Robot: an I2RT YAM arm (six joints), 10 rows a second.
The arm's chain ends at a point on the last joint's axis. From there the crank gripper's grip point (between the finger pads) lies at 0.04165 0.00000 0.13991 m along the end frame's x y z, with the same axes.
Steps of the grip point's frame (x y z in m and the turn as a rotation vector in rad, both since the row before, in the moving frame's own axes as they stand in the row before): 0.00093, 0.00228, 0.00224, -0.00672, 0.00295, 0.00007; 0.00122, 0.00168, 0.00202, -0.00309, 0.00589, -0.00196; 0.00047, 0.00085, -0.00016, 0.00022, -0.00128, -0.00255; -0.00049, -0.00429, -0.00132, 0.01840, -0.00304, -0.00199; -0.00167, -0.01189, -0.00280, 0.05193, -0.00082, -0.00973; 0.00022, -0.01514, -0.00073, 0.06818, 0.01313, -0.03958; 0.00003, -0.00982, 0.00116, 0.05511, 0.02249, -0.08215; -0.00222, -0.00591, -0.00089, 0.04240, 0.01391, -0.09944
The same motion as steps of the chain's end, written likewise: 0.00052, 0.00134, 0.00237, -0.00672, 0.00295, 0.00007; 0.00040, 0.00133, 0.00227, -0.00309, 0.00589, -0.00196; 0.00065, 0.00099, -0.00021, 0.00022, -0.00128, -0.00255; -0.00006, -0.00163, -0.00142, 0.01840, -0.00304, -0.00199; -0.00152, -0.00422, -0.00263, 0.05193, -0.00082, -0.00973; -0.00139, -0.00395, 0.00021, 0.06818, 0.01313, -0.03958; -0.00264, 0.00140, 0.00244, 0.05511, 0.02249, -0.08215; -0.00366, 0.00423, -0.00008, 0.04240, 0.01391, -0.09944
